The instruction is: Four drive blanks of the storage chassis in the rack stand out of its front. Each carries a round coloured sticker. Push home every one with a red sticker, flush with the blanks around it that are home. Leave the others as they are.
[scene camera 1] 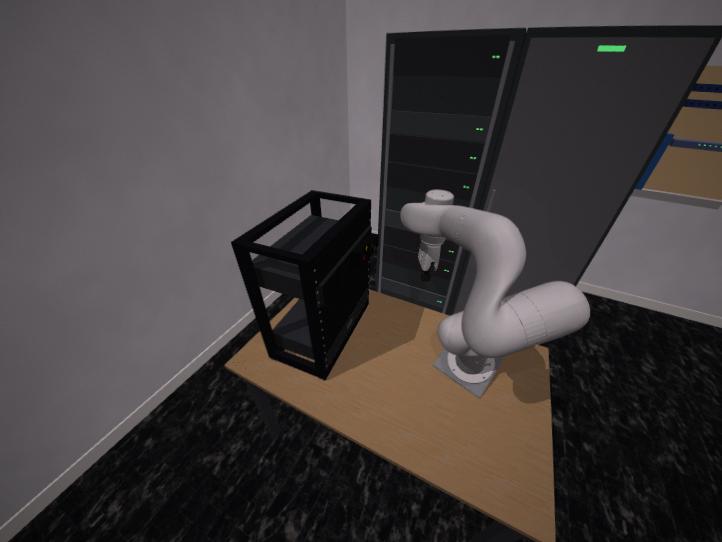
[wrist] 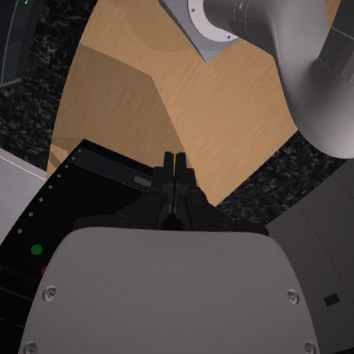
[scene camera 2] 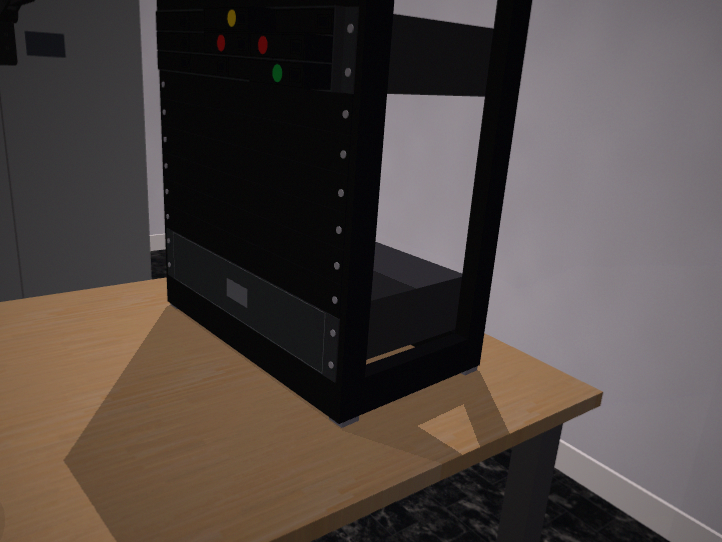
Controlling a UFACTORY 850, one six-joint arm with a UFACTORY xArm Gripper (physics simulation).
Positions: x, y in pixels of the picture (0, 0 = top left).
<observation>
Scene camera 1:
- black rack: 325, 263
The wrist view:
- my gripper: 173, 166
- black rack: 92, 180
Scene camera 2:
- black rack: 272, 126
</observation>
